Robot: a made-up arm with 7 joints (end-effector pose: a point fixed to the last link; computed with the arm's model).
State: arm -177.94 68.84 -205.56 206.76 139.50 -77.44 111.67
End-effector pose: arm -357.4 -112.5 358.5 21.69 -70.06 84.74
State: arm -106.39 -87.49 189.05 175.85 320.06 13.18 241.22
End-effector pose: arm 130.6 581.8 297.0 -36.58 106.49 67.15
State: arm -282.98 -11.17 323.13 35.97 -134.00 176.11 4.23
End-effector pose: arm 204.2 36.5 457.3 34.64 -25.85 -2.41
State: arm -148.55 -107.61 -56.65 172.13 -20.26 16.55 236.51
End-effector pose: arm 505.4 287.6 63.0 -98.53 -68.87 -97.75
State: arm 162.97 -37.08 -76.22 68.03 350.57 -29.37 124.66
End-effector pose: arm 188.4 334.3 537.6 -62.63 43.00 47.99
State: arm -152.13 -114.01 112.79 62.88 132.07 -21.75 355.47
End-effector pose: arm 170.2 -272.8 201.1 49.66 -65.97 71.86
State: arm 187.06 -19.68 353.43 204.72 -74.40 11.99 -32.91
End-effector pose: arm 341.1 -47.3 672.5 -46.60 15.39 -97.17
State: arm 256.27 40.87 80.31 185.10 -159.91 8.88 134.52
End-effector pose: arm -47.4 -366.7 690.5 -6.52 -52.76 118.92
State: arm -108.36 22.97 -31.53 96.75 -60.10 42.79 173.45
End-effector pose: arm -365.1 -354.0 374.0 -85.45 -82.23 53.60
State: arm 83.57 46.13 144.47 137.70 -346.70 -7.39 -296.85
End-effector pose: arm -73.2 351.1 715.2 -31.75 11.83 129.55
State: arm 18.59 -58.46 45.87 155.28 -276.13 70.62 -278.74
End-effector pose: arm -487.8 22.6 571.4 -81.42 -70.70 11.67
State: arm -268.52 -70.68 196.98 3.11 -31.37 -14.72 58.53
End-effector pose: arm 130.6 35.7 12.7 -76.83 102.66 46.91
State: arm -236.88 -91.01 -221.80 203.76 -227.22 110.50 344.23
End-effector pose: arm 410.1 -216.7 306.6 -99.16 -8.39 -38.76
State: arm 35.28 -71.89 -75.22 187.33 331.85 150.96 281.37
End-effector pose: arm -241.1 -318.9 314.7 -140.83 19.20 -100.10
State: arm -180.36 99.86 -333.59 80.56 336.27 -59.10 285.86
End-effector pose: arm -334.9 -183.1 -53.3 78.01 -93.68 4.76
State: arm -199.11 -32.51 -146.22 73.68 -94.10 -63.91 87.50
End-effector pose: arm 279.9 187.6 339.8 -90.26 -34.59 -40.07
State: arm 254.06 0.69 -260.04 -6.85 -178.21 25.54 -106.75
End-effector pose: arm 17.7 1.3 60.9 -127.60 109.14 -23.00
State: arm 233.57 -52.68 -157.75 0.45 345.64 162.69 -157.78
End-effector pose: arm 65.7 17.4 294.0 13.08 43.66 102.67
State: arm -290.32 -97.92 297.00 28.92 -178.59 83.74 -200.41
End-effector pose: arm 296.3 -129.2 394.2 -32.78 81.79 -117.85
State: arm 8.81 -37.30 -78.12 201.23 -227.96 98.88 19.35
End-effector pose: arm -252.6 183.3 627.7 -86.15 -70.14 -114.39
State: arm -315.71 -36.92 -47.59 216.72 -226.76 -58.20 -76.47
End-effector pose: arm -201.9 -276.8 503.1 57.16 47.93 -88.03
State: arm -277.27 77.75 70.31 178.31 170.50 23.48 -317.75
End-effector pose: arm 33.2 592.3 339.7 38.45 88.70 143.50
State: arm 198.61 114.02 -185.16 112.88 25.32 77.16 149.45
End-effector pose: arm -426.1 -134.1 464.9 -28.79 18.38 3.63
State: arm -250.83 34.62 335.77 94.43 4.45 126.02 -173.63
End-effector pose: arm 5.8 308.8 181.2 77.83 -102.38 64.92
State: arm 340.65 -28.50 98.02 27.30 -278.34 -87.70 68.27
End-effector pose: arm 92.3 166.5 398.3 -49.26 46.58 -84.17
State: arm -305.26 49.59 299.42 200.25 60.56 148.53 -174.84
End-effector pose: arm 166.9 334.8 389.4 90.51 -153.36 24.40
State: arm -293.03 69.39 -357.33 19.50 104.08 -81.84 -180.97
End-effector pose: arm 168.1 57.2 151.8 -10.18 93.89 -68.50
